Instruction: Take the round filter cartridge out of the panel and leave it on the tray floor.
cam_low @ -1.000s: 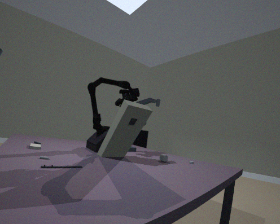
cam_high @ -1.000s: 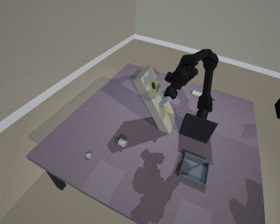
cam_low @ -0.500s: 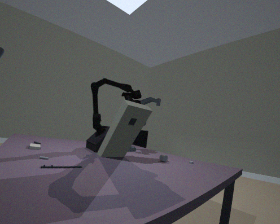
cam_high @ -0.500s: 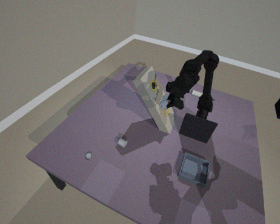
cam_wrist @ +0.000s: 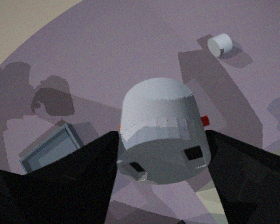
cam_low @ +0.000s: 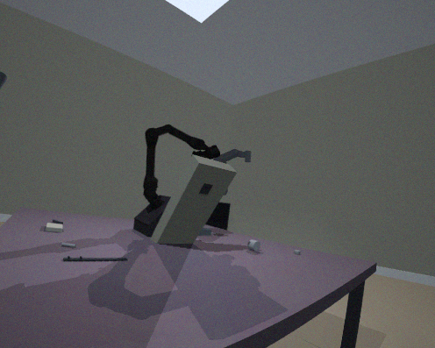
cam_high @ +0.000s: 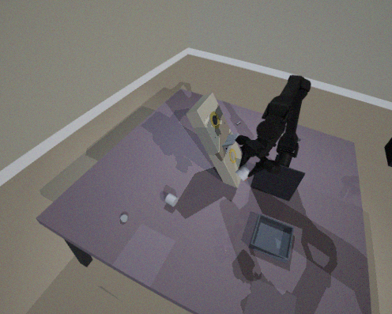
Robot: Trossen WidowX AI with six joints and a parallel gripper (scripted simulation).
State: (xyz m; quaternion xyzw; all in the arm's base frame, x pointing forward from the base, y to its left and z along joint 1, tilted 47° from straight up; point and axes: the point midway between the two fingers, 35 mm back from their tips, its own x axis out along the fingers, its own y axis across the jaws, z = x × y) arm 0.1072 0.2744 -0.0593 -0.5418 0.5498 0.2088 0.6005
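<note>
The grey tray lies 260 mm below my gripper tip, 190 mm behind it and 30 mm to the left of it. The rest, counted from my gripper tip: round filter cartridge: right at my gripper tip; pale block: 710 mm to the right, 260 mm below, 40 mm behind.
</note>
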